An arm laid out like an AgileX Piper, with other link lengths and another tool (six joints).
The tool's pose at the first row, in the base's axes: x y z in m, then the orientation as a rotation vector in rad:
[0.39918 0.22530 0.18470 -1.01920 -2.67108 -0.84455]
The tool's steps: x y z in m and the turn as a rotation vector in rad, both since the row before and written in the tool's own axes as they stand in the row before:
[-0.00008 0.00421 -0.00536 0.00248 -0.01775 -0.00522]
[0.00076 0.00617 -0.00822 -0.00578 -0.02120 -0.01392]
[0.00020 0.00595 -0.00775 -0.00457 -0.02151 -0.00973]
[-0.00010 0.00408 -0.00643 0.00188 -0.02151 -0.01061]
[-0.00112 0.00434 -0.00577 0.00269 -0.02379 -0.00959]
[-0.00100 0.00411 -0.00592 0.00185 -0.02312 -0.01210]
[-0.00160 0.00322 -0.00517 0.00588 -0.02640 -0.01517]
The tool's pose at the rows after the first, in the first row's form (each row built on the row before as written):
[0.40173 0.22482 0.19100 -1.02439 -2.68995 -0.83687]
[0.40466 0.22453 0.20088 -1.02267 -2.71689 -0.84146]
[0.40768 0.22414 0.21017 -1.02614 -2.74119 -0.84349]
[0.40969 0.22321 0.21746 -1.02724 -2.76707 -0.83611]
[0.41259 0.22231 0.22410 -1.03104 -2.79419 -0.82654]
[0.41511 0.22137 0.23086 -1.03108 -2.82253 -0.81844]
[0.41754 0.21998 0.23650 -1.02864 -2.85633 -0.80332]

